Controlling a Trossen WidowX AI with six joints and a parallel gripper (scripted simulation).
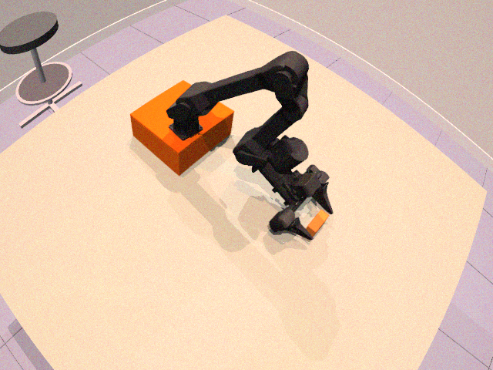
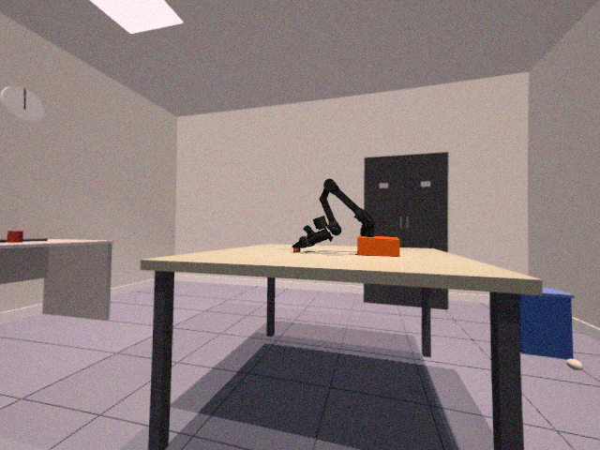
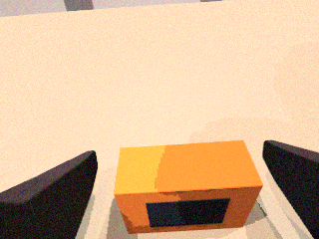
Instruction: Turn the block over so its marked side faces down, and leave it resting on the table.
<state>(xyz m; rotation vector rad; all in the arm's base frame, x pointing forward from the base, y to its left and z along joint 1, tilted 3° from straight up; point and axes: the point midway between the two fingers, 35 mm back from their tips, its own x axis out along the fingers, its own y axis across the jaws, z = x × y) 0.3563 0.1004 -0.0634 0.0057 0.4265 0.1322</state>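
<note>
Right now the orange block is 20 mm behind my gripper tip and 10 mm below it.
</note>
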